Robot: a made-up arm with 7 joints. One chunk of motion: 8 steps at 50 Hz.
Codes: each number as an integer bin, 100 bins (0 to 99) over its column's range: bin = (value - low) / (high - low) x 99, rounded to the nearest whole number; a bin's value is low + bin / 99 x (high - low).
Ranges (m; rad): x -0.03..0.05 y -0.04..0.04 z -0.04..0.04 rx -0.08..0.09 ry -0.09..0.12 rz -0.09..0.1
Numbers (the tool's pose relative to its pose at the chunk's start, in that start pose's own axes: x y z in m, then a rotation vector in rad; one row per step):
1: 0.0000 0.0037 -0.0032 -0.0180 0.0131 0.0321
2: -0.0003 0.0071 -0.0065 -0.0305 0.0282 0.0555
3: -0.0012 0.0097 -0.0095 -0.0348 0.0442 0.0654
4: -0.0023 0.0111 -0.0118 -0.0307 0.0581 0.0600
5: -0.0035 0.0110 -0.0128 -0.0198 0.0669 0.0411
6: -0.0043 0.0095 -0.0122 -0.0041 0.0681 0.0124
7: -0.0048 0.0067 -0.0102 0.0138 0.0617 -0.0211
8: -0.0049 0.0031 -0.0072 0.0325 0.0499 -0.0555
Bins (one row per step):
1: 37 54 46 36 49 64
2: 37 58 41 29 56 76
3: 36 62 38 26 63 81
4: 34 63 35 29 70 78
5: 33 63 34 35 74 68
6: 32 61 34 44 75 53
7: 31 58 37 55 72 36
8: 31 53 41 66 66 18

